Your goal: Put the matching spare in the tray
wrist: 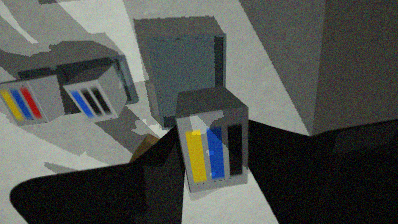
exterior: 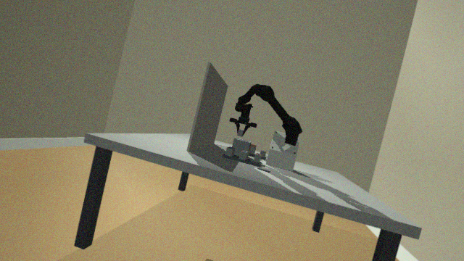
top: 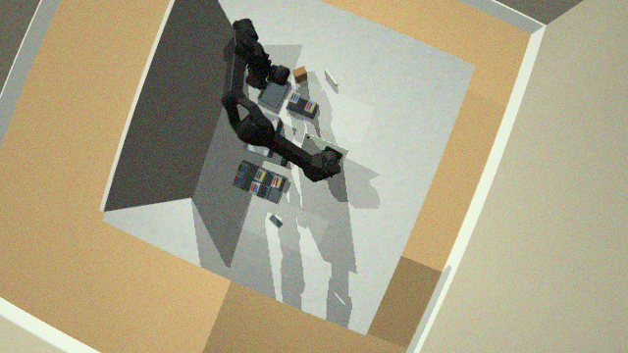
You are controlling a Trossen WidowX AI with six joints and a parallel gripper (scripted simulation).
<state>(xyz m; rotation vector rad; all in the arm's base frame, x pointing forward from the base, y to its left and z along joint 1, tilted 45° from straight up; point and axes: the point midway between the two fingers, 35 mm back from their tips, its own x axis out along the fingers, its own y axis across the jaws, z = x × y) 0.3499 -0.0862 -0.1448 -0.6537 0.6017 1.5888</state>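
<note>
Now: the flat grey-blue tray 1 cm behind my gripper tip and 12 cm below it. From my gripper tip the other things lie so: mounted unit: 7 cm behind, 21 cm to the left, 7 cm below; then thin stick: 20 cm behind, 16 cm to the right, 11 cm below; then orange block: 8 cm behind, 10 cm to the right, 8 cm below.
</note>
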